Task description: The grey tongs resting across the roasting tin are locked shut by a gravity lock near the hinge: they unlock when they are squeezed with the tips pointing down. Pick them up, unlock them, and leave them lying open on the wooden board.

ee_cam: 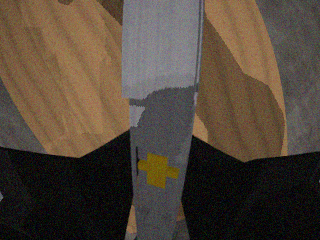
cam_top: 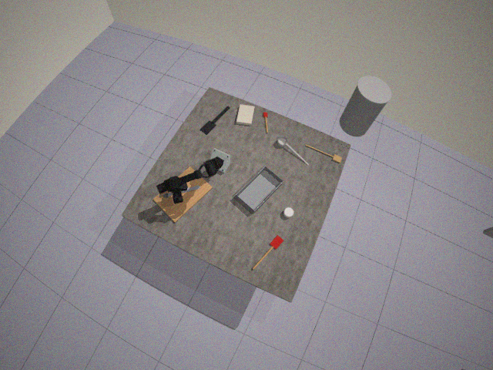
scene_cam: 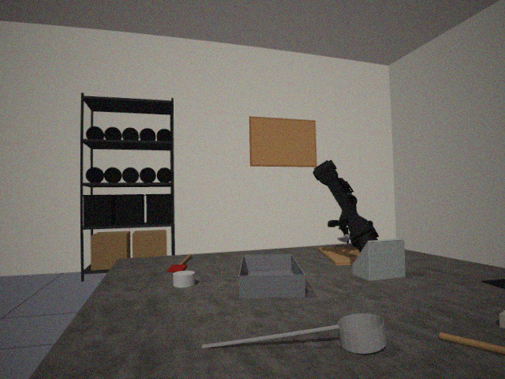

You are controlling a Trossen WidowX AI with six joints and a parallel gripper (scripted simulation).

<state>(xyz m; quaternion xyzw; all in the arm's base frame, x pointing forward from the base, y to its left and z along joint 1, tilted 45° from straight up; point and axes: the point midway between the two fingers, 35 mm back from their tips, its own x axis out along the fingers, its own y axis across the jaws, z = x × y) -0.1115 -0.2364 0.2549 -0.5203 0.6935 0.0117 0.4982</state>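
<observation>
My gripper tip is now 40 mm below the yellow lock piece. From my gripper tip the other things lie so: wooden board: 10 mm ahead, 30 mm to the left, 40 mm below; then black spatula: 140 mm behind, 670 mm to the left, 50 mm below; then roasting tin: 460 mm ahead, 330 mm to the left, 20 mm below.
</observation>
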